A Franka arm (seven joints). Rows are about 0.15 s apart.
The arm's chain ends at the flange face. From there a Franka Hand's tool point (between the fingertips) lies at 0.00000 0.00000 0.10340 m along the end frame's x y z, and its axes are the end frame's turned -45 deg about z.
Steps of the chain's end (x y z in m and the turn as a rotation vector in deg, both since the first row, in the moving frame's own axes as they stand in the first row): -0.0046 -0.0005 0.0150 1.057 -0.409 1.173; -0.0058 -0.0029 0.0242 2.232 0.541 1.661; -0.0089 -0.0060 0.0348 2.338 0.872 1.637
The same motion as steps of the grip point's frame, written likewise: -0.0021 -0.0055 0.0150 1.037 0.458 1.173; 0.0015 -0.0083 0.0241 1.196 1.961 1.661; 0.0021 -0.0123 0.0347 1.037 2.270 1.637
